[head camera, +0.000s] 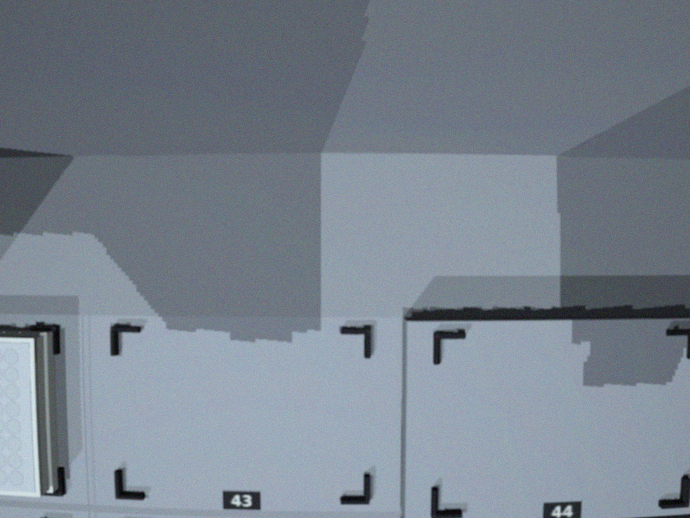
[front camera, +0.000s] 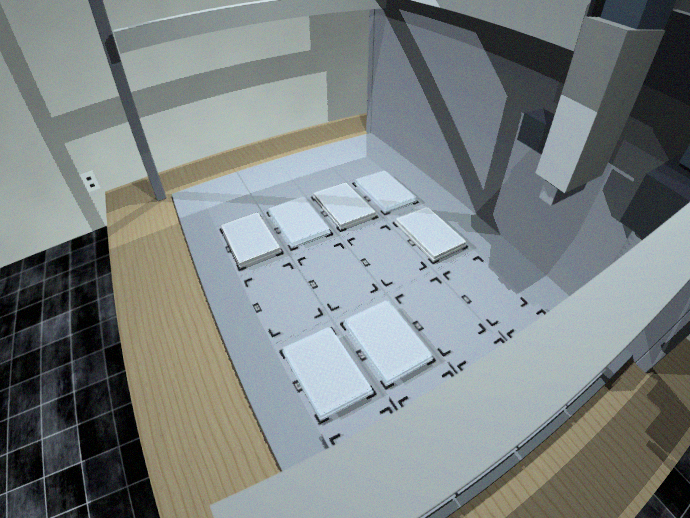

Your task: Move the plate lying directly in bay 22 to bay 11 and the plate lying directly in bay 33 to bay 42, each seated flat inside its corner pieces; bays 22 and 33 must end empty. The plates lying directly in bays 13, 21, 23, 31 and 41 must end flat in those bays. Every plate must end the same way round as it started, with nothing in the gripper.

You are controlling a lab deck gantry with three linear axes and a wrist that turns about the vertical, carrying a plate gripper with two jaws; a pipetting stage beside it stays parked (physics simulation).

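Frame: origin at the robot's base, x ahead, y left, z up, level; metres.
Where they show: robot's base, link origin: (front camera: 221, 230).
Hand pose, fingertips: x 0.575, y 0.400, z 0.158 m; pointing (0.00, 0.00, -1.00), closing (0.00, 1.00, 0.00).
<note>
Things, the pixels of their top centre, and the offset from my fingertips. "pt": a spot on its surface instead.
- pale plate, top centre: (front camera: 248, 235) 0.511 m back, 0.357 m right, 0.143 m down
- Bay 22, surface spot: (front camera: 334, 273) pt 0.351 m back, 0.252 m right, 0.158 m down
- bay 33, surface spot: (front camera: 443, 315) pt 0.177 m back, 0.140 m right, 0.158 m down
- bay 21, surface spot: (front camera: 299, 221) pt 0.499 m back, 0.252 m right, 0.143 m down
- bay 31, surface spot: (front camera: 344, 205) pt 0.499 m back, 0.148 m right, 0.143 m down
- bay 41, surface spot: (front camera: 385, 190) pt 0.502 m back, 0.041 m right, 0.143 m down
- bay 13, surface spot: (front camera: 327, 370) pt 0.178 m back, 0.357 m right, 0.143 m down
- bay 23, surface spot: (front camera: 388, 341) pt 0.176 m back, 0.253 m right, 0.143 m down
- Bay 43, surface spot: (head camera: 241, 412) pt 0.182 m back, 0.035 m right, 0.158 m down
- bay 44, surface spot: (head camera: 518, 434) pt 0.043 m back, 0.042 m right, 0.143 m down
A pale plate (front camera: 250, 239) lies flat between the corner pieces of bay 11, at the back left in the front view. Another plate (front camera: 430, 233) (head camera: 16, 418) lies flat in bay 42. Bay 22 (front camera: 334, 273) and bay 33 (front camera: 443, 315) hold no plate. Plates lie flat in bay 21 (front camera: 299, 221), bay 31 (front camera: 344, 205), bay 41 (front camera: 385, 190), bay 13 (front camera: 327, 370) and bay 23 (front camera: 388, 341). The gripper's jaws do not show in either view, and no held plate shows.
A grey-white block (front camera: 590, 111) hangs at the upper right, with a dark block (front camera: 663, 200) at the right edge. Bay 43 (head camera: 241, 412) and bay 44 (head camera: 518, 434) hold no plate. A pale front beam (front camera: 445, 412) crosses the near side. A wall (front camera: 412, 111) stands behind row 4.
</note>
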